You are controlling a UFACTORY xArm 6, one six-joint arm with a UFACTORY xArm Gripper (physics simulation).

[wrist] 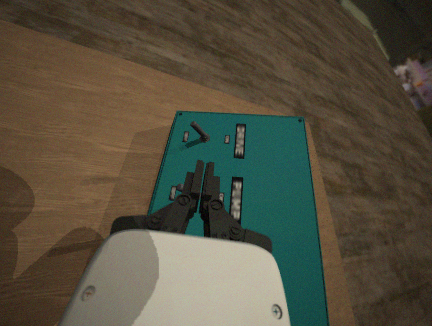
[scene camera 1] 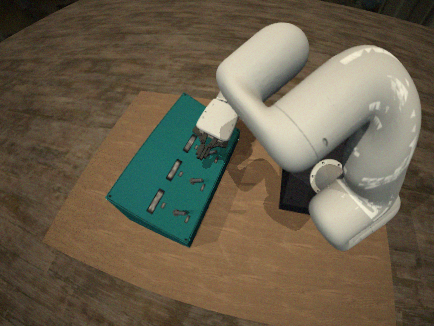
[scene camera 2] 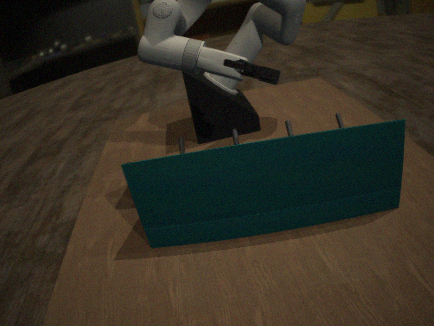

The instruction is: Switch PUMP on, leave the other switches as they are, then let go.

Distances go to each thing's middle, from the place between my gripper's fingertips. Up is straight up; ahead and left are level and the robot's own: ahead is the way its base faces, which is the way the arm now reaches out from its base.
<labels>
The teal switch panel [scene camera 1: 157, 182] lies 90 mm ahead of my hand, 70 mm to the right of it and 150 mm below it.
</labels>
